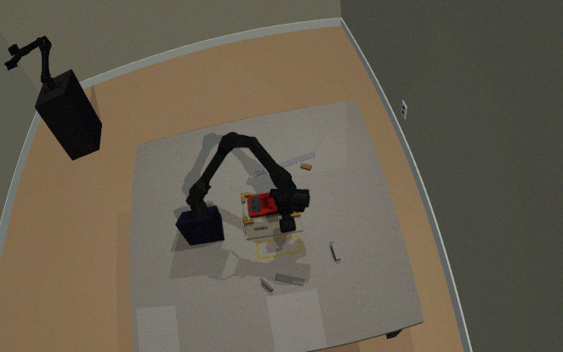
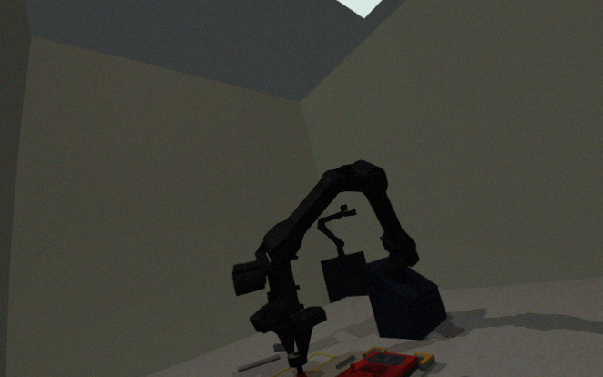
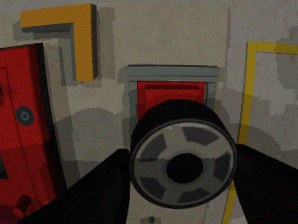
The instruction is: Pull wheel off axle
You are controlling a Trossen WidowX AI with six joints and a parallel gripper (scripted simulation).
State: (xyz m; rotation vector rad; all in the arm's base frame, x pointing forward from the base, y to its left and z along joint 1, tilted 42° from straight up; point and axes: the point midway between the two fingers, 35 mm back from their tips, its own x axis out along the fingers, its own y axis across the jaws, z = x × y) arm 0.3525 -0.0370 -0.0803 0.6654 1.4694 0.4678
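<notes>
My gripper tip is 10 cm to the right of the grey stand, 5 cm above it and 4 cm past it. From my gripper tip the other things lie so: long grey strip (33 cm to the left, 7 cm ahead, 6 cm below); then wheel (right at my gripper tip); then orange block (28 cm to the left, 16 cm ahead, 6 cm below).
</notes>
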